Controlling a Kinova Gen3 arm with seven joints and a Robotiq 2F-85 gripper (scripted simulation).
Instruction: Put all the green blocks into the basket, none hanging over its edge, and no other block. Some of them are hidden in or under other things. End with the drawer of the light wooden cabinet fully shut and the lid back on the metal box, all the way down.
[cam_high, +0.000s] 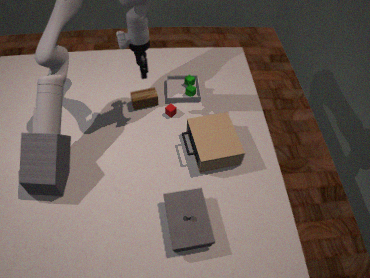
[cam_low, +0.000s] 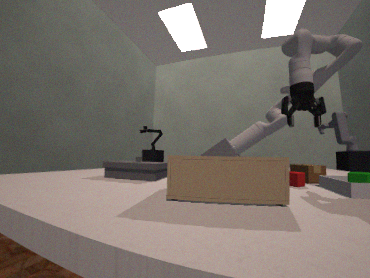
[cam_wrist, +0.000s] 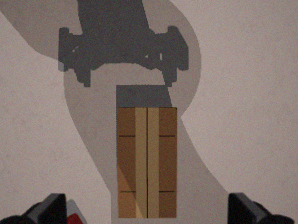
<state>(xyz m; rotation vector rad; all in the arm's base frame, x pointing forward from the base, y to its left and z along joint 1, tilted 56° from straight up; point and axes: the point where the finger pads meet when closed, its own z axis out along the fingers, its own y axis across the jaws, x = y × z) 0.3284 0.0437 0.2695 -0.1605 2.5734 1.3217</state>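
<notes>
Right now my hand is 15 cm above the cardboard box. Also, from my hand: basket (18 cm below, 17 cm ahead, 6 cm to the left); then blue block (17 cm below, 2 cm behind); then red block (17 cm below, 11 cm ahead, 7 cm to the right).
</notes>
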